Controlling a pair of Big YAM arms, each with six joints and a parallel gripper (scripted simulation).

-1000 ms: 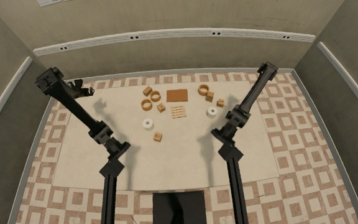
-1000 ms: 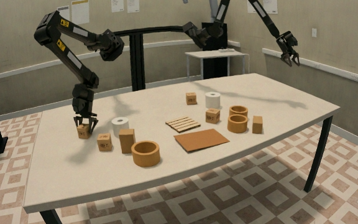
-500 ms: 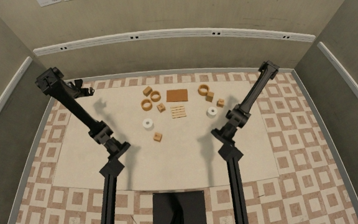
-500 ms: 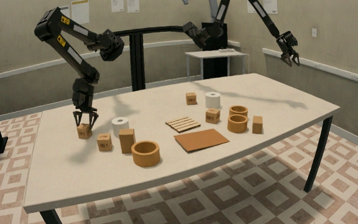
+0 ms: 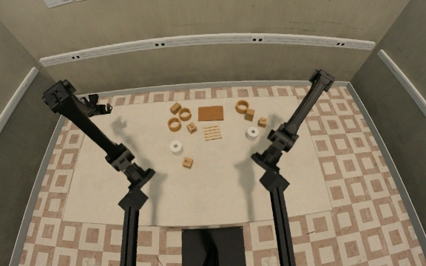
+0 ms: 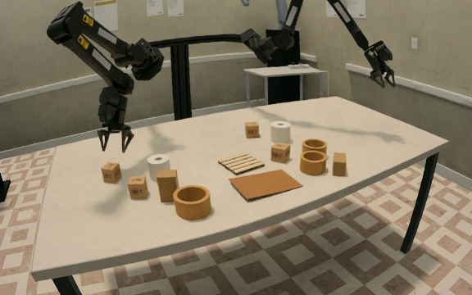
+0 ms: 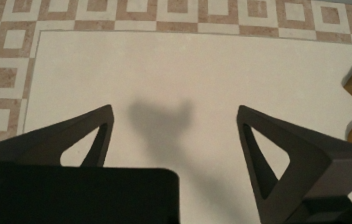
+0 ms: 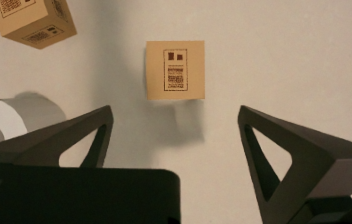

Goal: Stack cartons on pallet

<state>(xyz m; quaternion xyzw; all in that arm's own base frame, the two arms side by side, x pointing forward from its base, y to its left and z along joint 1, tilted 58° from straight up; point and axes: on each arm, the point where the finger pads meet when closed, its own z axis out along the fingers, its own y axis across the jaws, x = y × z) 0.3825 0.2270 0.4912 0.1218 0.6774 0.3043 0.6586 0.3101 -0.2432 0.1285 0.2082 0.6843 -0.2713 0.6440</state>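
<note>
The carton is 220 mm ahead of my right hand, 570 mm to the left of it and 70 mm below it. Also, from my right hand: plain box 260 mm ahead, 120 mm to the left, 60 mm below.
</note>
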